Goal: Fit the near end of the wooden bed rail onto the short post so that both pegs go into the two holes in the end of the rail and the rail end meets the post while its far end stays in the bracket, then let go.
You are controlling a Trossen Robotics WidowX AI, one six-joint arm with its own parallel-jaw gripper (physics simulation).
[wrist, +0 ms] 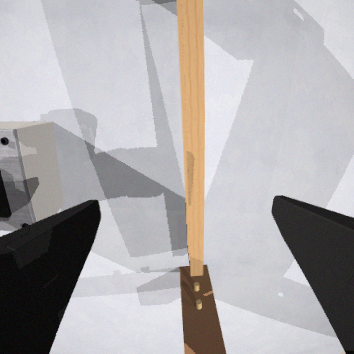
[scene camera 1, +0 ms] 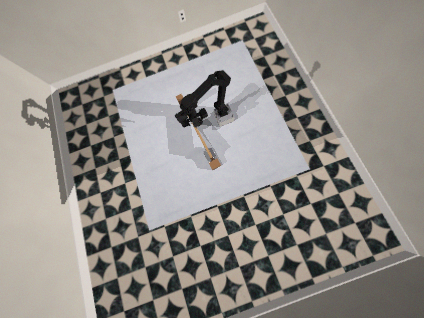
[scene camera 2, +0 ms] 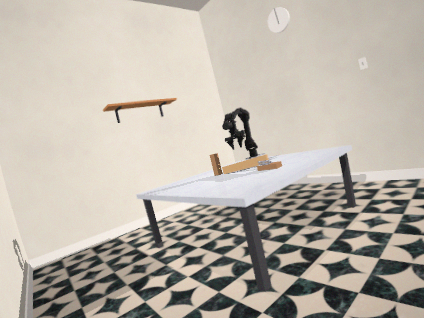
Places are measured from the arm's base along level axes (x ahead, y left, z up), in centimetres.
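Pixels of known places: gripper, between the fingertips: [wrist: 187, 206] [scene camera 2: 237, 148]; arm's base, origin of its link: [scene camera 1: 222, 112] [scene camera 2: 254, 156].
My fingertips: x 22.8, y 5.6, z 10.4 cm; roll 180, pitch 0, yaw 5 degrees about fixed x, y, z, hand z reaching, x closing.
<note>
Ahead of a thing's pixels: the offset from my fingertips to its middle. "pt": to the spot under its first point. Level surfaces: height alone.
The wooden bed rail {dz -13.2, dx +1.1, dy +3.9 cm} [scene camera 1: 202, 139] [scene camera 2: 244, 164] [wrist: 194, 125] lies in a long line from the bracket end to the post. Its far end is at the metal bracket [scene camera 2: 265, 162] on a wooden block {dz -16.6, dx -2.0, dy +25.6 cm} [scene camera 1: 214, 164] [scene camera 2: 272, 166]; the exact seating is too small to tell. The short post {pt dz -0.4, dx +5.3, dy -24.5 cm} [scene camera 1: 179, 97] [scene camera 2: 215, 164] [wrist: 202, 330] stands upright. In the wrist view its upper peg {pt dz -12.8, dx +4.7, dy -21.1 cm} [wrist: 196, 287] and lower peg {pt dz -9.6, dx +4.7, dy -20.9 cm} [wrist: 199, 304] show uncovered, just beyond the rail's near end. The end holes are hidden. My gripper [scene camera 1: 193, 121] [scene camera 2: 235, 146] [wrist: 187, 206] is open and empty, above the rail near the post, with a finger on each side.
The white table {dz -18.3 cm} [scene camera 1: 150, 200] [scene camera 2: 200, 192] carries everything. The arm's base [scene camera 1: 225, 118] [wrist: 42, 165] stands beside the rail, at the left in the wrist view. A wall shelf [scene camera 2: 140, 104] hangs well away from the arm.
</note>
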